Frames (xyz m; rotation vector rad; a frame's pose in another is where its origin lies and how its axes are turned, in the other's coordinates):
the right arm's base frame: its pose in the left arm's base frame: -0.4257 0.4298 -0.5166 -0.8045 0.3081 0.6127
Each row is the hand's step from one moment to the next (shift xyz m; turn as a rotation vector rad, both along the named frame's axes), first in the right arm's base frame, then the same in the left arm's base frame.
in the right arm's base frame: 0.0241 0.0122 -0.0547 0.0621 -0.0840 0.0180
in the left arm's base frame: 0.0098 -0.0250 -0.0548 0.1012 -0.0071 0.0307
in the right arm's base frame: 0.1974 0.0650 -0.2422 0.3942 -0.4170 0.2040
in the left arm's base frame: 0.1079 -0.0692 -0.2923 0.5734 0.0843 0.1872
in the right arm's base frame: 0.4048 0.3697 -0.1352 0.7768 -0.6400 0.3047
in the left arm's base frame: 0.0858 0.2551 -0.4964 1.0148 0.1905 0.1995
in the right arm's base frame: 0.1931 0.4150 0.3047 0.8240 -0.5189 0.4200
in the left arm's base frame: -0.0956 0.5257 -0.1300 0.9805 0.3601 0.1835
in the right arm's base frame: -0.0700 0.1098 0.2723 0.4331 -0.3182 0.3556
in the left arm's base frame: -0.1148 0.2351 0.1505 0.5474 0.2659 0.2120
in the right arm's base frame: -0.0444 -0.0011 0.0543 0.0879 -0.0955 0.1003
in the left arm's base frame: -0.0326 0.0227 0.0578 0.1310 0.0585 0.0795
